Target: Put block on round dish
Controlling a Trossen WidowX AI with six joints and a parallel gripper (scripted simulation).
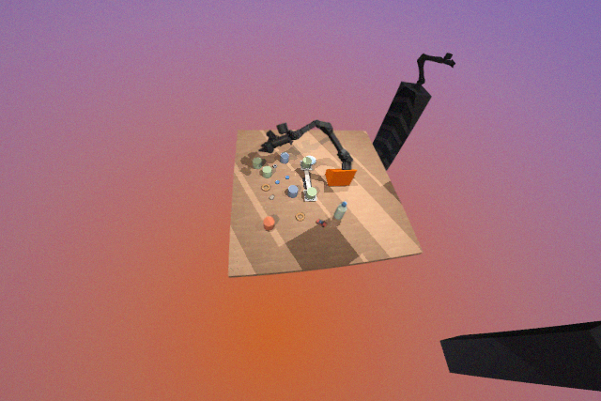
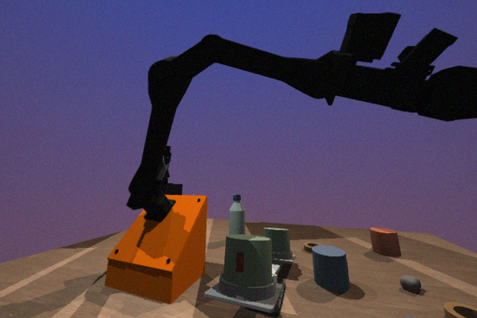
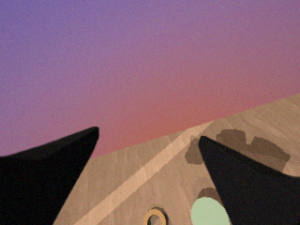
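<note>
The grey block lies 360 mm behind my gripper tip, 170 mm to the left of it and 280 mm below it. Round my gripper tip: balance beam 360 mm behind, 40 mm to the left, 280 mm below; grey pebble 90 mm behind, 180 mm to the left, 310 mm below; cup 350 mm behind, 100 mm to the right, 210 mm below.
</note>
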